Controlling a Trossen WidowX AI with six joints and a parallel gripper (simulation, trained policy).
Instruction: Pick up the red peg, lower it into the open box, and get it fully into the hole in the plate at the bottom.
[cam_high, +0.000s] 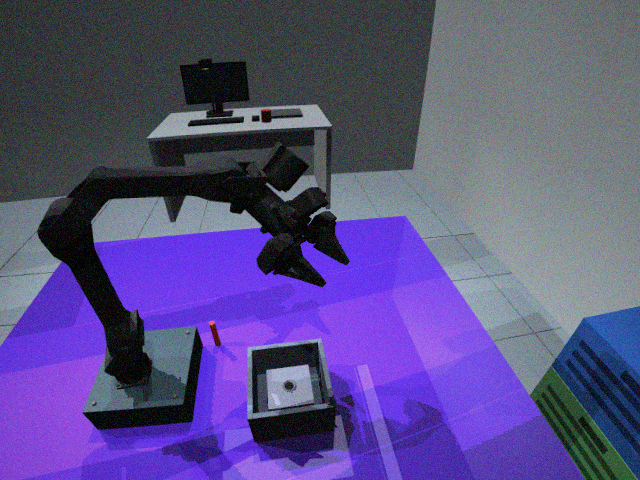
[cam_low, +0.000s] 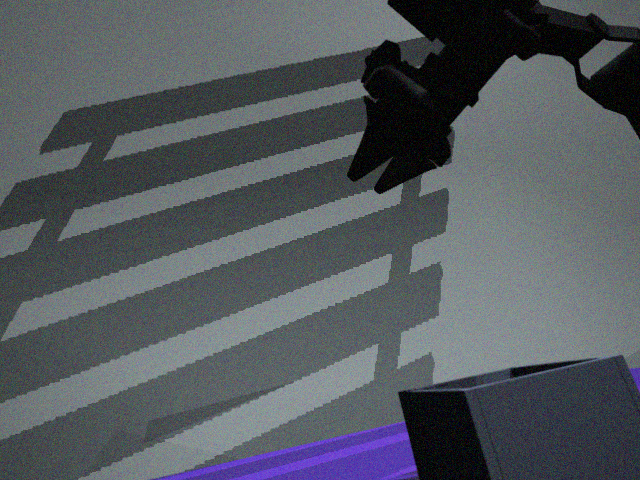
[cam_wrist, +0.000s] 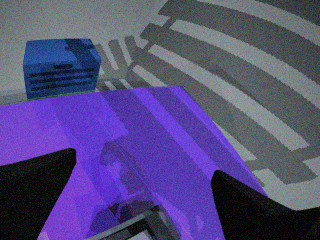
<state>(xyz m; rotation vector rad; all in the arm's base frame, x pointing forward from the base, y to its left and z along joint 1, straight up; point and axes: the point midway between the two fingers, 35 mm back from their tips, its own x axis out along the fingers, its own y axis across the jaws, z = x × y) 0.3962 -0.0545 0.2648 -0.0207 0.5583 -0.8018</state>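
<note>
The red peg lies 250 mm behind my gripper tip, 170 mm to the left of it and 280 mm below it. Also, from my gripper tip: dark box (100 mm behind, 20 mm to the right, 300 mm below); grey plate (100 mm behind, 20 mm to the right, 280 mm below).
</note>
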